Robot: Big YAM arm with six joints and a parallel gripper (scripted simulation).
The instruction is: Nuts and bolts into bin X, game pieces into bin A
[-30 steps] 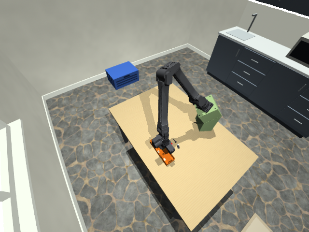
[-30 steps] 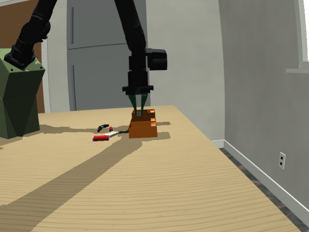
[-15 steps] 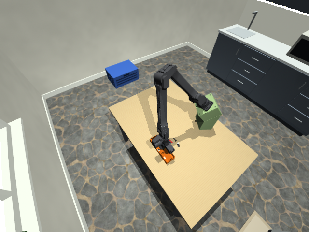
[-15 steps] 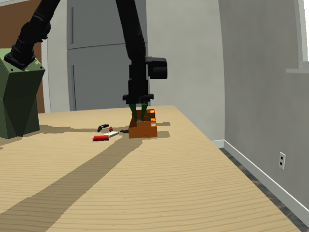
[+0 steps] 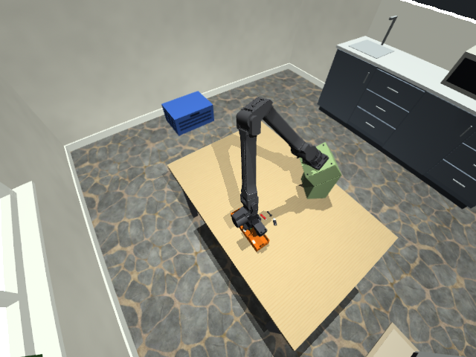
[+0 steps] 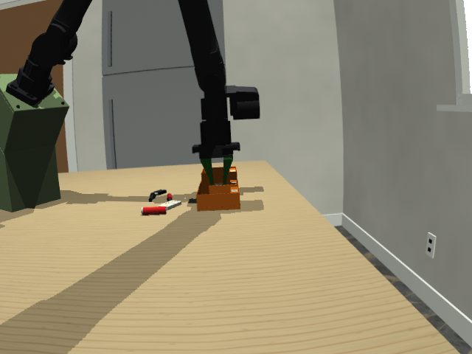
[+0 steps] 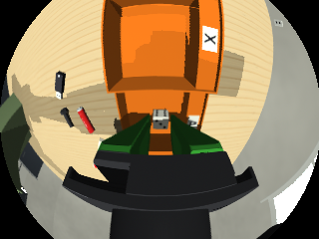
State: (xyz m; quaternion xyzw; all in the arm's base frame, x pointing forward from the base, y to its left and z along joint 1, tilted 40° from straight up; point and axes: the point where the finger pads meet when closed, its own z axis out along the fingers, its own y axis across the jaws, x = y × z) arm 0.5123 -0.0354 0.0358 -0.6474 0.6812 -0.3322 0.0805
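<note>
My gripper is now right at the orange three-compartment bin tray. Also, from my hand: white domino: 110 mm behind, 60 mm to the right, 20 mm below; then dark bolt: 150 mm behind, 30 mm to the left, 20 mm below; then white die: right at my hand.
</note>
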